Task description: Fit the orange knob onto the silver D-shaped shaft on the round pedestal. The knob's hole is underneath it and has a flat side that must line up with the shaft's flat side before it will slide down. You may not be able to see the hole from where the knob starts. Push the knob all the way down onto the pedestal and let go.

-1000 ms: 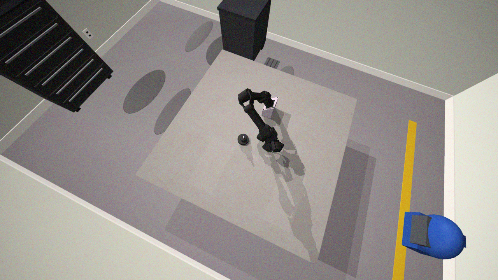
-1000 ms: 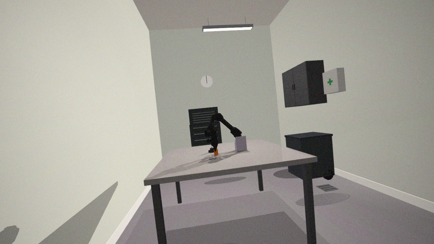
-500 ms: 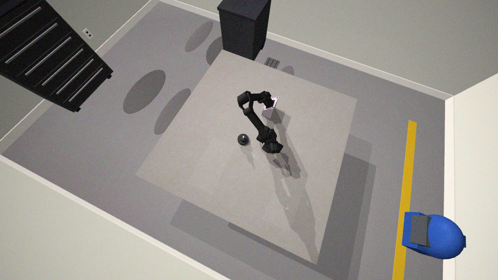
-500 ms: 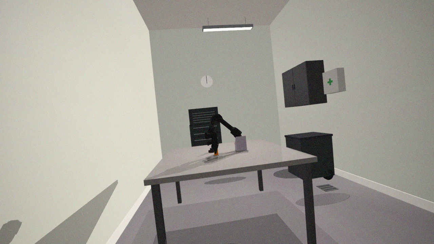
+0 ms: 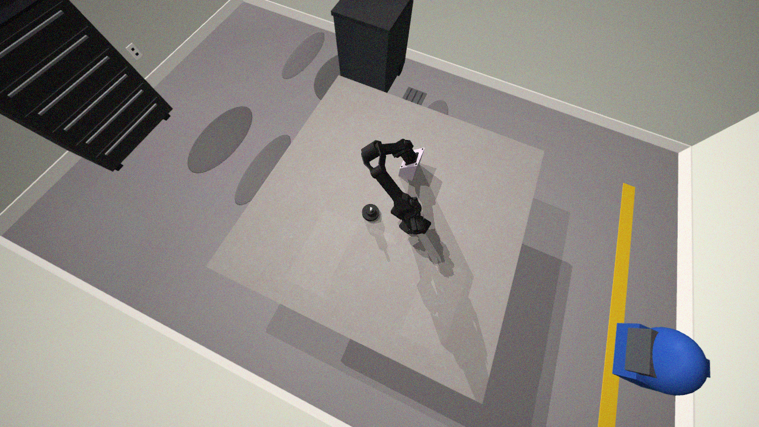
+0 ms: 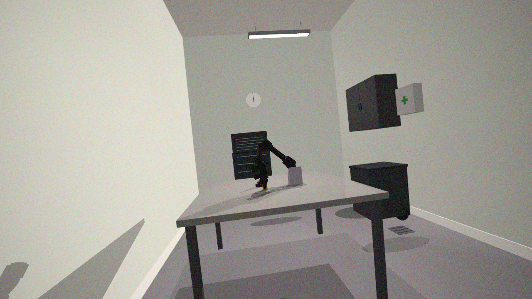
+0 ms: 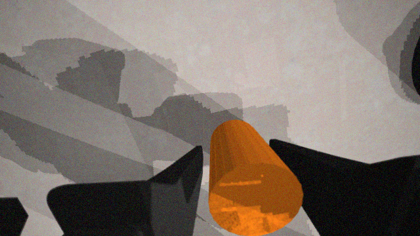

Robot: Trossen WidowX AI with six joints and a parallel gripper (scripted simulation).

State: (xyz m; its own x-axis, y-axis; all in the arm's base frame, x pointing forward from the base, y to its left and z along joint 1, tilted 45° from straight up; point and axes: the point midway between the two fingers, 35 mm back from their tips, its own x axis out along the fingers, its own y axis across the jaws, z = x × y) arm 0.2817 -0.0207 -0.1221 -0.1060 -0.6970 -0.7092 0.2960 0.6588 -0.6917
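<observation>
Now: the dark round pedestal 19 cm to the right of my gripper tip and 2 cm above it. Also, from my gripper tip: orange knob (3 cm above).
</observation>
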